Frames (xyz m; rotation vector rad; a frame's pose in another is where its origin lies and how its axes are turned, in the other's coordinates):
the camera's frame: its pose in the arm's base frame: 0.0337 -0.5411 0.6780 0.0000 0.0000 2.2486
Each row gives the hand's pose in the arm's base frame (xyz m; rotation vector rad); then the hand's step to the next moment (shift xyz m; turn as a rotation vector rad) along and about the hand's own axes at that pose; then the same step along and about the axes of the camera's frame.
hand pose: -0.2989 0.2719 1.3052 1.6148 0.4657 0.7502
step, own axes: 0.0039 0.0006 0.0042 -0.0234 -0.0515 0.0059
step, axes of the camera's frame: -0.0039 -0.0041 0.0012 -0.0039 0.0118 -0.0555
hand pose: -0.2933 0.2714 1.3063 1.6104 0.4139 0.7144
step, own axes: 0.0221 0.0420 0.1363 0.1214 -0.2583 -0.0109
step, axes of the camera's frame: -0.1376 -0.0181 0.0397 0.0277 -0.1725 -0.2259
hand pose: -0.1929 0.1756 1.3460 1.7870 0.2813 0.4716
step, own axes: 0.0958 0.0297 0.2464 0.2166 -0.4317 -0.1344
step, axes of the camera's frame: -0.2629 -0.0397 -0.0075 0.1546 -0.3232 -0.3507
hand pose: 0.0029 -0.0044 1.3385 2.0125 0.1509 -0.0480
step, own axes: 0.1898 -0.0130 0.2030 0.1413 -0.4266 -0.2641
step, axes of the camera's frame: -0.2467 -0.0494 -0.1186 0.2880 -0.3301 -0.2824
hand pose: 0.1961 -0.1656 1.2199 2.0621 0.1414 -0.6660
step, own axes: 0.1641 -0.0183 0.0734 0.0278 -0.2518 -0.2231
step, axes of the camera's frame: -0.1231 -0.0330 -0.1281 0.2320 -0.2191 -0.1103
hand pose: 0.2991 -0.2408 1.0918 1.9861 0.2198 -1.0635
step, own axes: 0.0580 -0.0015 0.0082 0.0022 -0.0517 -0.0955
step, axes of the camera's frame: -0.0332 -0.0124 -0.0467 0.0599 -0.0904 -0.0062
